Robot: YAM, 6 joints.
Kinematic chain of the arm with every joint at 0, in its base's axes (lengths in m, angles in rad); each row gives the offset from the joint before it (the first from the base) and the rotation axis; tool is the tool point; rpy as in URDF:
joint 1: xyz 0 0 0.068 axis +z
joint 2: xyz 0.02 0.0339 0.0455 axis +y
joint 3: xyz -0.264 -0.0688 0 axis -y
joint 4: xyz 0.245 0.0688 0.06 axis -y
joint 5: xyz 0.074 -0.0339 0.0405 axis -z
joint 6: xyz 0.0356 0 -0.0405 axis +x
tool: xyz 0 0 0 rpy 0 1.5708 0
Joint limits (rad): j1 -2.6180..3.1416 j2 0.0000..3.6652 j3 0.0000..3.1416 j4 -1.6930..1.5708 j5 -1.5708..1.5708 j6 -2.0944..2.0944
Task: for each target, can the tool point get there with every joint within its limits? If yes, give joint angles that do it. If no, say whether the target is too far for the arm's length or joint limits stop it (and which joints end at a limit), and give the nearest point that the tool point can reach.
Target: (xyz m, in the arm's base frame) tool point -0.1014 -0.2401 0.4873
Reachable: yes | joints -2.0750 1.2371 1.3974 0.1116 -0.8698 1.6690
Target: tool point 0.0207 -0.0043 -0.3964
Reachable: no: joint limits stop it (at a limit: joint 2) | nearest point 0.0607 -0.0126 -0.3285 | short by 0.079 m
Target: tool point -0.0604 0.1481 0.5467
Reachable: yes | joints -1.3490 0.7086 2.3338 -1.4198 0.8314 -0.6819
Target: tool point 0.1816 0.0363 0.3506
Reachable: yes | joints 0.2022 0.7624 0.7361 0.0374 0.0242 0.6340
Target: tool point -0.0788 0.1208 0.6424
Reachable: yes | joints 2.2611 1.3879 1.8622 1.2793 0.4697 -1.6606
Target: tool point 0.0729 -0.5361 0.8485
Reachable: no: too far | nearest point 0.0515 -0.3785 0.6241 | short by 0.275 m
